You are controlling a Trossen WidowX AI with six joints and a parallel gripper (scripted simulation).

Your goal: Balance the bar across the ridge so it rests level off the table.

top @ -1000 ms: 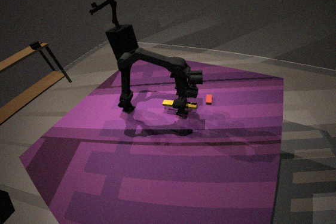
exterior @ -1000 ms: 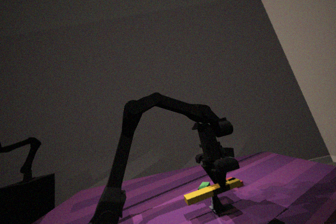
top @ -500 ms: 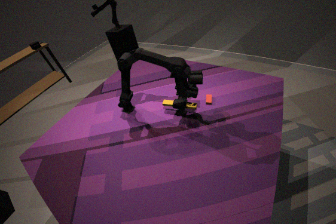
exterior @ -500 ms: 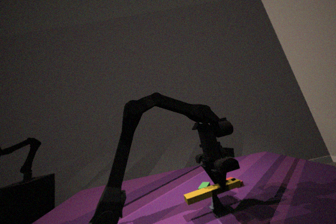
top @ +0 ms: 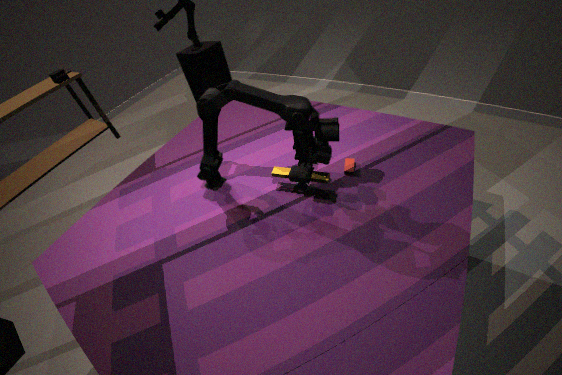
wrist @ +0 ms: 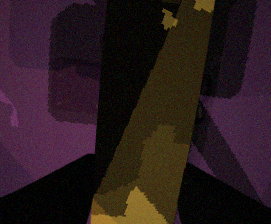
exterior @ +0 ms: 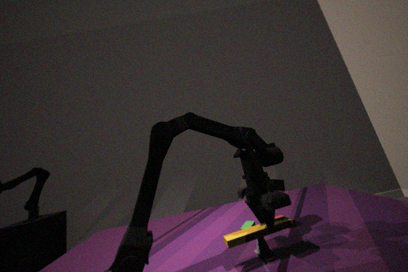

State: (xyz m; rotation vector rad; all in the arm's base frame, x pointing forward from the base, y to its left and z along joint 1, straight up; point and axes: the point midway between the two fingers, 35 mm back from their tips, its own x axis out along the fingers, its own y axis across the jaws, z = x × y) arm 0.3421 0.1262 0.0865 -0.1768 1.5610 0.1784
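Now: gripper tip 3 cm past the yellow bar and 1 cm to the left of it. Also, from my gripper tip: red block 13 cm to the left, 10 cm ahead, 4 cm below; then green block 14 cm to the left, 4 cm below, 3 cm behind.
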